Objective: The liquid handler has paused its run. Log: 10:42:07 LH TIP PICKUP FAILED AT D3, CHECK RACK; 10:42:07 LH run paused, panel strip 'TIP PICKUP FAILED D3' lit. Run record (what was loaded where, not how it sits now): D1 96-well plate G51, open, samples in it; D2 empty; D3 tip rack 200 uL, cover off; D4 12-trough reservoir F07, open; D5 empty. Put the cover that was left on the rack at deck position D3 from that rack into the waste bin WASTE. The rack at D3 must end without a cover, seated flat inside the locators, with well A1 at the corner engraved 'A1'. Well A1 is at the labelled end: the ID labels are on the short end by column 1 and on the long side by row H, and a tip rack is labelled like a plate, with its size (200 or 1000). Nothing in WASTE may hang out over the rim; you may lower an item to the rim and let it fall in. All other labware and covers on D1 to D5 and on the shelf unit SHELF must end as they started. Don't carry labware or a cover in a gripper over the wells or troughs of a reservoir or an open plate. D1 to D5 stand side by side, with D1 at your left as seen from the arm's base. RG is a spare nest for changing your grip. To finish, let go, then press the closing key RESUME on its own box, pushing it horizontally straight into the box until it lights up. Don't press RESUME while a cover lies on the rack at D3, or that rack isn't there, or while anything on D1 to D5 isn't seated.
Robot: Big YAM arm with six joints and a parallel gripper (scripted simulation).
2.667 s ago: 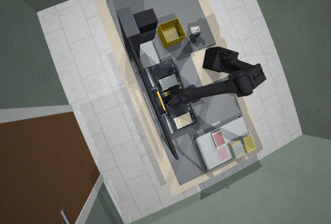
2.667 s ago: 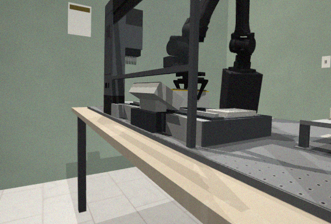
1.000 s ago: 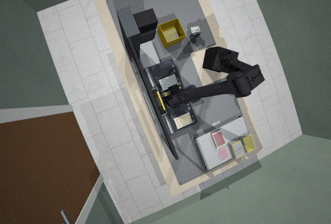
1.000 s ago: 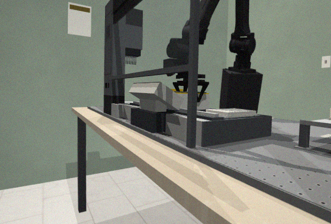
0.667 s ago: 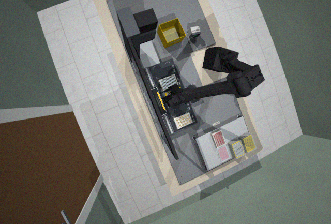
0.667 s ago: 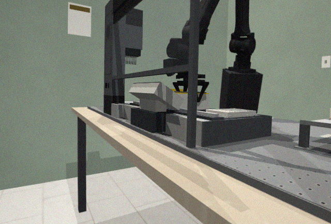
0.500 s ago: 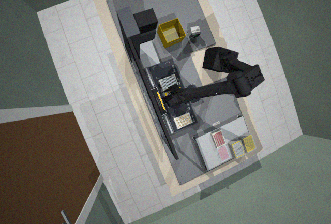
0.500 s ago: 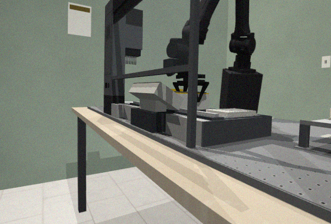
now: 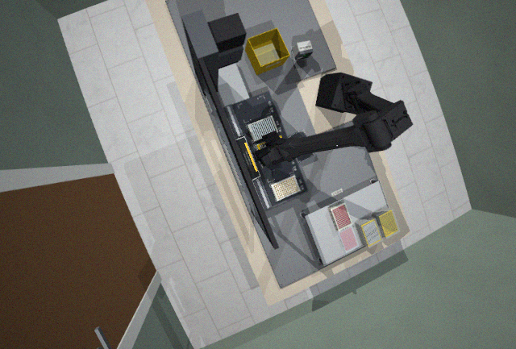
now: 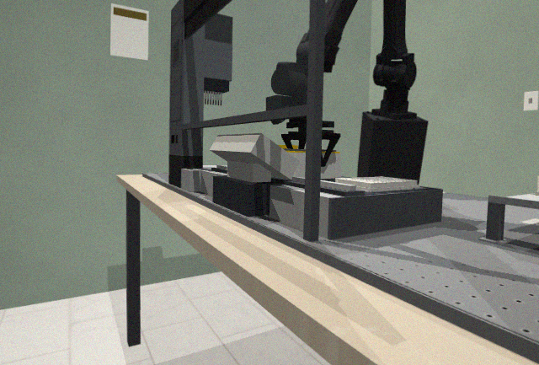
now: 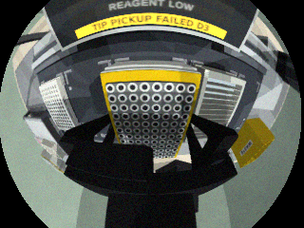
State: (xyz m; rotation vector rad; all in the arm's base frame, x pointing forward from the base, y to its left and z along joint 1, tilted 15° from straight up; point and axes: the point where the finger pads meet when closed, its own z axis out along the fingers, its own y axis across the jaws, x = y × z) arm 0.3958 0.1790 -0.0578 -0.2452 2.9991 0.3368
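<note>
My gripper is now 10 mm to the left of the yellow-framed tip rack and 10 mm below it. Also, from my hand: gantry post (280 mm to the left, 140 mm ahead, 140 mm above); then cream plate (200 mm to the left, 30 mm below, 30 mm behind); then yellow waste bin (460 mm to the right, 80 mm behind, 50 mm below).
</note>
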